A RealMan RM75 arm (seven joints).
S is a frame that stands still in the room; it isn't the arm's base.
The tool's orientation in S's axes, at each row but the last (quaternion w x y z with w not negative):
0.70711, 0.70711, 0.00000, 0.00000
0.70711, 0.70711, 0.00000, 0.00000
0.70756, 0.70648, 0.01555, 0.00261
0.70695, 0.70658, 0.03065, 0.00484
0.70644, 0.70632, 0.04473, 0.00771
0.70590, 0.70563, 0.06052, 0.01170
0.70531, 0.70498, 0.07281, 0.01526
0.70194, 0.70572, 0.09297, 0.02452
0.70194, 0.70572, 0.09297, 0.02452
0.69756, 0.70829, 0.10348, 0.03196
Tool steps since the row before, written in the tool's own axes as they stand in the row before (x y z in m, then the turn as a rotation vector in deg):
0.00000, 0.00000, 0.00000, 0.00, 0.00, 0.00
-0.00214, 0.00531, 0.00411, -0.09, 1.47, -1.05
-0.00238, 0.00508, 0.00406, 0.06, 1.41, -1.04
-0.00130, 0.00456, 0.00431, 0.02, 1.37, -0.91
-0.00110, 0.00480, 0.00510, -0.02, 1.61, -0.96
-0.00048, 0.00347, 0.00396, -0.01, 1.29, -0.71
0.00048, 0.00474, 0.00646, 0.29, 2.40, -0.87
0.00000, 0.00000, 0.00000, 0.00, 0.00, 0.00
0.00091, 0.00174, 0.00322, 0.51, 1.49, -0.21
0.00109, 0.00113, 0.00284, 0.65, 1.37, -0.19
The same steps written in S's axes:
0.00000, 0.00000, 0.00000, 0.00, 0.00, 0.00
-0.00214, -0.00411, 0.00531, -0.09, 1.05, 1.47
-0.00218, -0.00411, 0.00513, 0.06, 1.04, 1.41
-0.00091, -0.00436, 0.00460, 0.02, 0.91, 1.37
-0.00047, -0.00516, 0.00484, -0.01, 0.96, 1.61
0.00017, -0.00397, 0.00348, 0.01, 0.71, 1.29
0.00166, -0.00632, 0.00466, 0.37, 0.91, 2.37
0.00000, 0.00000, 0.00000, 0.00, 0.00, 0.00
0.00159, -0.00302, 0.00160, 0.61, 0.30, 1.44
0.00172, -0.00259, 0.00095, 0.74, 0.30, 1.30

